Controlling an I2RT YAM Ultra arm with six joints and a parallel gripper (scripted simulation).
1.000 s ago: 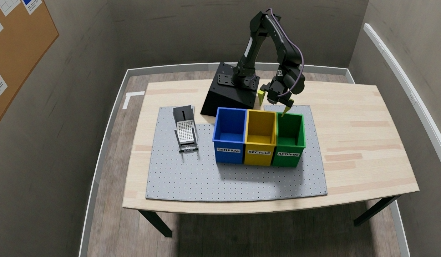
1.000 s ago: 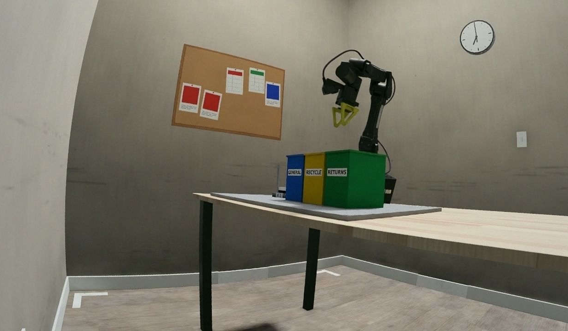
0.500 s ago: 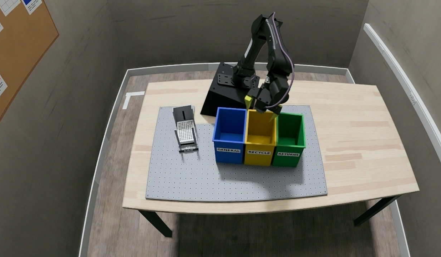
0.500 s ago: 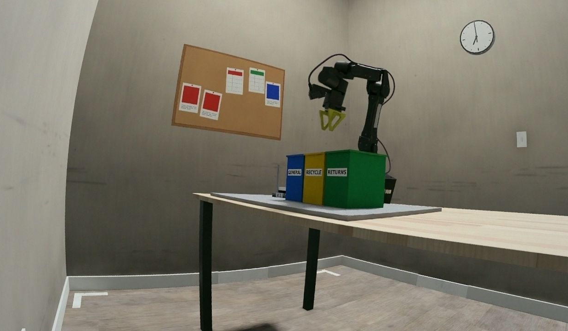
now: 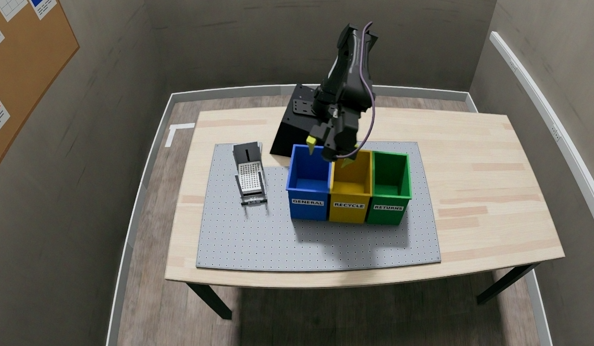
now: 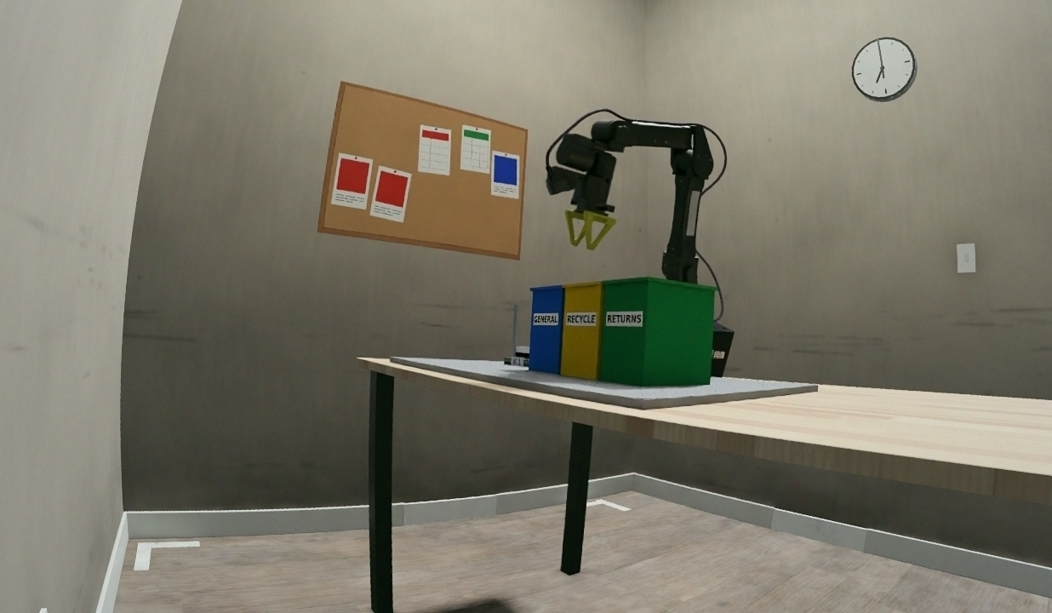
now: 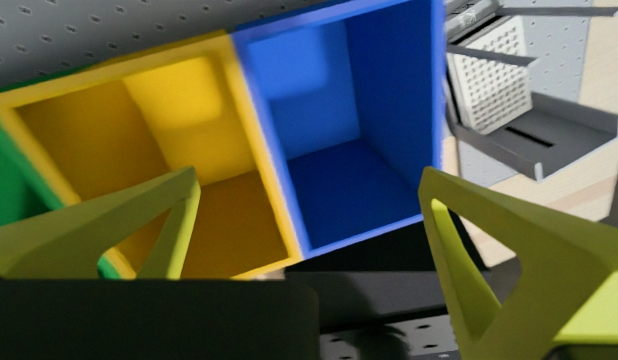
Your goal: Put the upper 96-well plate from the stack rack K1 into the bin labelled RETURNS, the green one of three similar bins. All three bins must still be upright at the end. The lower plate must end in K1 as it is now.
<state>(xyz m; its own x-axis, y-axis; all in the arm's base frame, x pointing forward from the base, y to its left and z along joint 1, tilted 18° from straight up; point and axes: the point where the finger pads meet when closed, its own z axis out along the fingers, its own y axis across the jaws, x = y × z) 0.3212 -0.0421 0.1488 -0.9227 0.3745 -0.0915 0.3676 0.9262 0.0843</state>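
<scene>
The white 96-well plate lies 120 mm behind my hand, 260 mm to the right of it and 230 mm below it. Also, from my hand: yellow recycle bin (20 mm behind, 80 mm to the left, 180 mm below); then green returns bin (210 mm to the left, 180 mm below); then blue general bin (40 mm behind, 50 mm to the right, 180 mm below).
</scene>
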